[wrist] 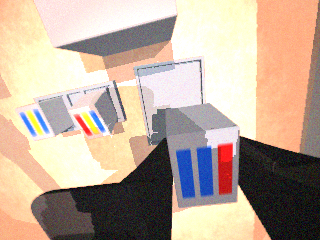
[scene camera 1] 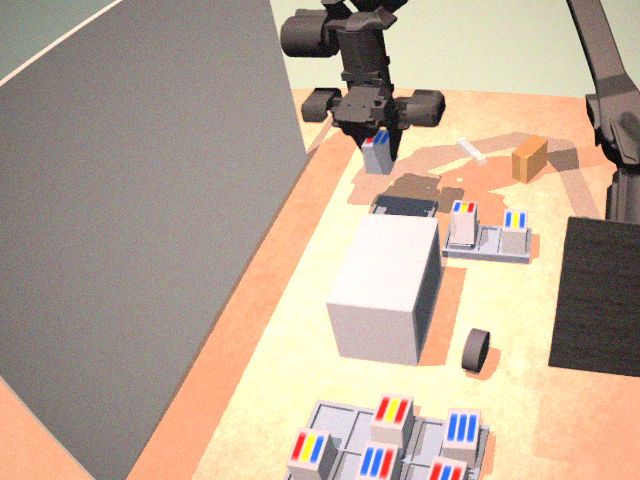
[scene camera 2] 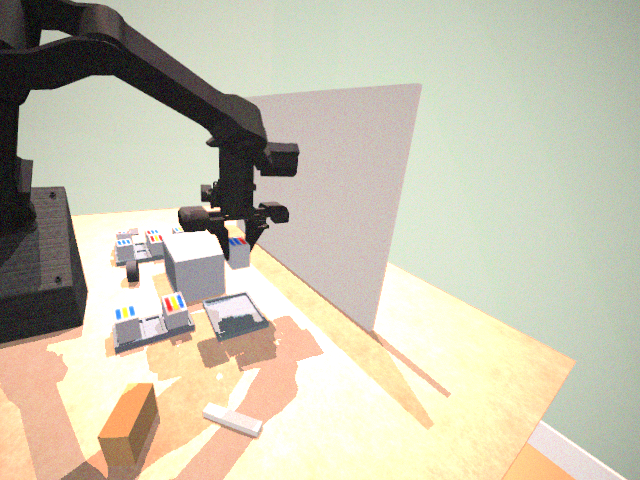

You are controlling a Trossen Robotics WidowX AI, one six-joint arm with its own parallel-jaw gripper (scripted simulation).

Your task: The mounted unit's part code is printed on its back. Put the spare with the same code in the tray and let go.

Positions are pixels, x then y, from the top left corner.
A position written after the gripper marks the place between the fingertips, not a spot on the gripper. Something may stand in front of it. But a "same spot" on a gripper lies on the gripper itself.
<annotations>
The gripper shows in the wrist view, in scene camera 1 and in scene camera 2 [236, 258]. One and the same spot on a rack: [wrist: 70, 97] is [scene camera 2: 146, 322]. One and the same spot on the gripper: [wrist: 144, 197] is [scene camera 1: 386, 130].
</annotations>
